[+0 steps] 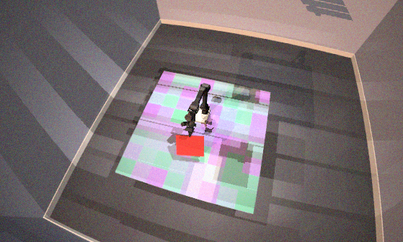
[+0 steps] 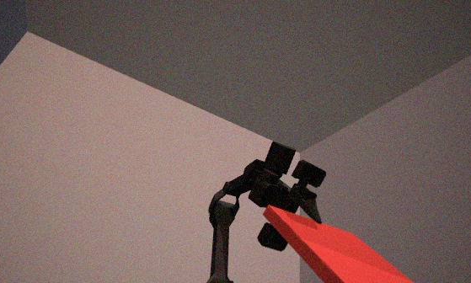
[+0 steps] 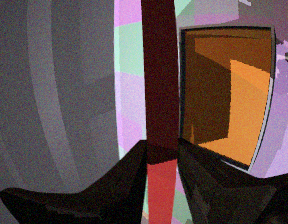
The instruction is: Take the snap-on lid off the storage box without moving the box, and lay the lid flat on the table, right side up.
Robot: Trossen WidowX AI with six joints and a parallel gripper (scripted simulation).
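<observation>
Now: the red lid 6 cm ahead of my gripper tip, 5 cm below it and 1 cm to the left of it. The rest, counted from my gripper tip: storage box: 19 cm below, 2 cm ahead.
</observation>
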